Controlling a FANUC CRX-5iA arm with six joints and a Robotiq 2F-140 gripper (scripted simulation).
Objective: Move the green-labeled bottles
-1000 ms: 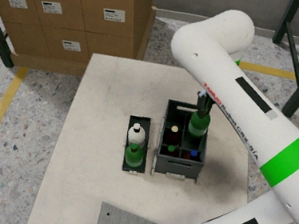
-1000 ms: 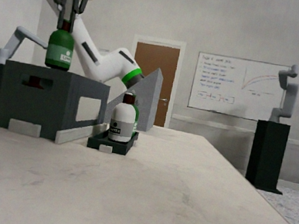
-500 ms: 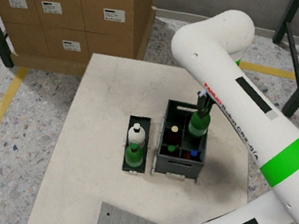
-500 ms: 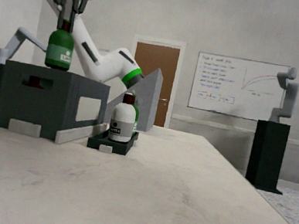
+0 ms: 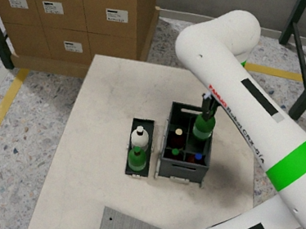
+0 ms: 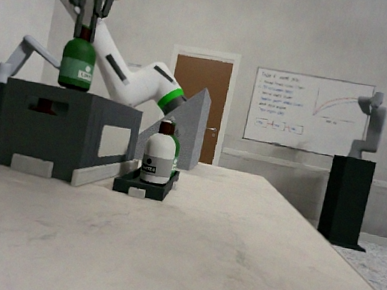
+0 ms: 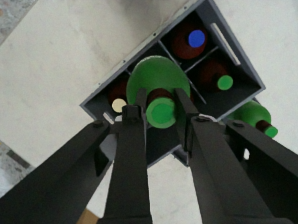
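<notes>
The dark crate is 1 cm ahead of my hand, 4 cm to the left of it and 26 cm below it. From my hand the other things lie so: white-labeled bottle: 1 cm ahead, 24 cm to the left, 26 cm below; then dark tray: 24 cm to the left, 33 cm below.
</notes>
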